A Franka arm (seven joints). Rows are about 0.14 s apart.
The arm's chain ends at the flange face. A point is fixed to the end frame.
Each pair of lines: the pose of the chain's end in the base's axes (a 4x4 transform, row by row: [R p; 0 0 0 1], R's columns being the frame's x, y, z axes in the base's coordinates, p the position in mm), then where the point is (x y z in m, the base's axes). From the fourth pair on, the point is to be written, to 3 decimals.
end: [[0.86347, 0.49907, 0.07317, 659.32], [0.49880, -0.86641, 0.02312, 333.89], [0.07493, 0.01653, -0.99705, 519.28], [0, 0, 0, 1]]
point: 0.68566 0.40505 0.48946
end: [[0.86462, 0.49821, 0.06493, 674.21], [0.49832, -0.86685, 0.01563, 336.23], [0.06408, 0.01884, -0.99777, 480.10], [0, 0, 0, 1]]
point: 0.70038 0.40713 0.44954
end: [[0.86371, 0.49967, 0.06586, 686.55], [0.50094, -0.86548, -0.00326, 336.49], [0.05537, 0.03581, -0.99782, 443.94], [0, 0, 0, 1]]
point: 0.71263 0.40684 0.41206
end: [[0.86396, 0.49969, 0.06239, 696.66], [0.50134, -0.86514, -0.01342, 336.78], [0.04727, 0.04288, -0.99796, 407.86], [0, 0, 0, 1]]
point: 0.723 0.407 0.375
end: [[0.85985, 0.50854, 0.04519, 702.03], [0.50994, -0.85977, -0.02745, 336.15], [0.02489, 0.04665, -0.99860, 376.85], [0, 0, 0, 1]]
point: 0.727 0.406 0.343
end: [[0.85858, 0.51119, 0.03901, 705.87], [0.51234, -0.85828, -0.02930, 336.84], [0.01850, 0.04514, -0.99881, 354.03], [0, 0, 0, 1]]
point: 0.730 0.407 0.320
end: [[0.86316, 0.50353, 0.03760, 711.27], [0.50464, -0.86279, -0.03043, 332.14], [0.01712, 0.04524, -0.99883, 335.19], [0, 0, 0, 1]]
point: 0.736 0.402 0.301
